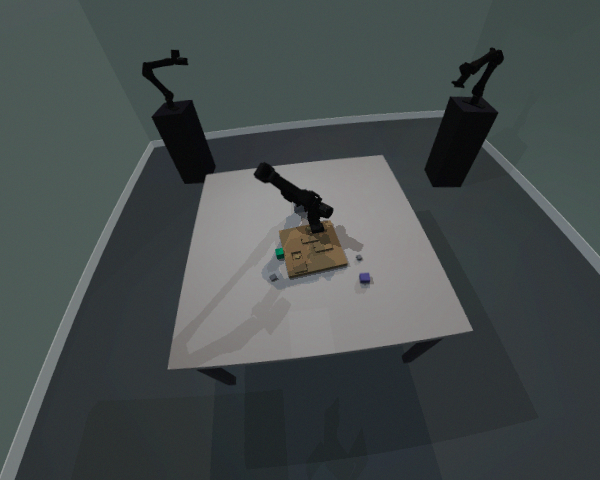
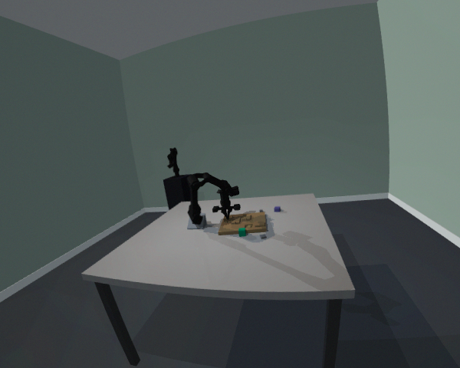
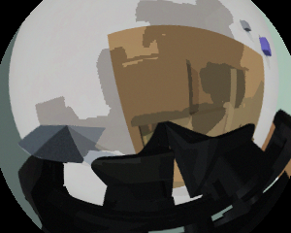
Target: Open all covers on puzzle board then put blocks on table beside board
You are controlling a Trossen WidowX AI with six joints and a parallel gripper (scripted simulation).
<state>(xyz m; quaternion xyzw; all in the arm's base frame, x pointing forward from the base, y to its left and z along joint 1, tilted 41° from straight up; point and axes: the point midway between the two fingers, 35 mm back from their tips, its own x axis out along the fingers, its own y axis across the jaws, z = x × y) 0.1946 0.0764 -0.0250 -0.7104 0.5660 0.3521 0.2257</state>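
Right now the tan puzzle board is 120 mm ahead of my gripper tip and 20 mm to the right of it. The rest, counted from my gripper tip: green block (160 mm ahead, 180 mm to the right, 10 mm below); purple block (300 mm ahead, 240 mm to the left, 10 mm below).
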